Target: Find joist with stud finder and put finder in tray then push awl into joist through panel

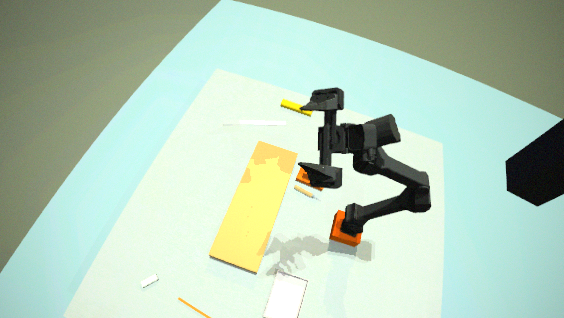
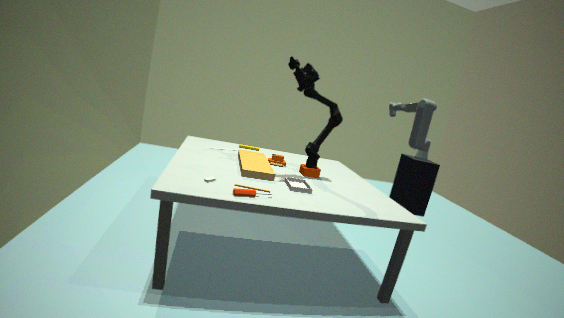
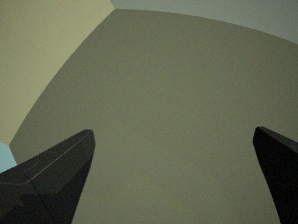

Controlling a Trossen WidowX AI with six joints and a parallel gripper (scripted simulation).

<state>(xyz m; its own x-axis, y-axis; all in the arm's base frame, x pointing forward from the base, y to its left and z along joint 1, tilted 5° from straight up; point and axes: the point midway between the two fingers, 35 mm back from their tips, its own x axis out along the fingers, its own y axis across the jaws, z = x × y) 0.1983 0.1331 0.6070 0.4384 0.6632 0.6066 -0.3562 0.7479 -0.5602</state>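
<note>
Right now my gripper tip is 62 cm above the stud finder, 32 cm to the left of it and 3 cm past it. The rest, counted from my gripper tip: long orange stick (66 cm below, 33 cm to the left, 9 cm ahead); then tray (65 cm below, 16 cm to the left, 15 cm behind); then short pencil-like stick (65 cm below, 25 cm to the right, 7 cm behind).
</note>
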